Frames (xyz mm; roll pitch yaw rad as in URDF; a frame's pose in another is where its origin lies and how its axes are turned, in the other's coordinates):
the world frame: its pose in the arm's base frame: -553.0 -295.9 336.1 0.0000 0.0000 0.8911
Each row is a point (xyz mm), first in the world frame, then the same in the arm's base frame.
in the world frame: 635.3 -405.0 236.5
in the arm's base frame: 161.3 -56.4 572.6
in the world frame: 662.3 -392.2 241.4
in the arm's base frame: 168.3 -27.3 577.5
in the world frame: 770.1 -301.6 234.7
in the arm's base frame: 165.6 113.5 570.8
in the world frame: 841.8 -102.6 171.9
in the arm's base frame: 55.9 294.3 508.0
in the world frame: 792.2 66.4 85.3
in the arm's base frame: -106.7 362.0 421.4
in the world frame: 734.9 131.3 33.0
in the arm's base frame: -193.2 358.2 369.1
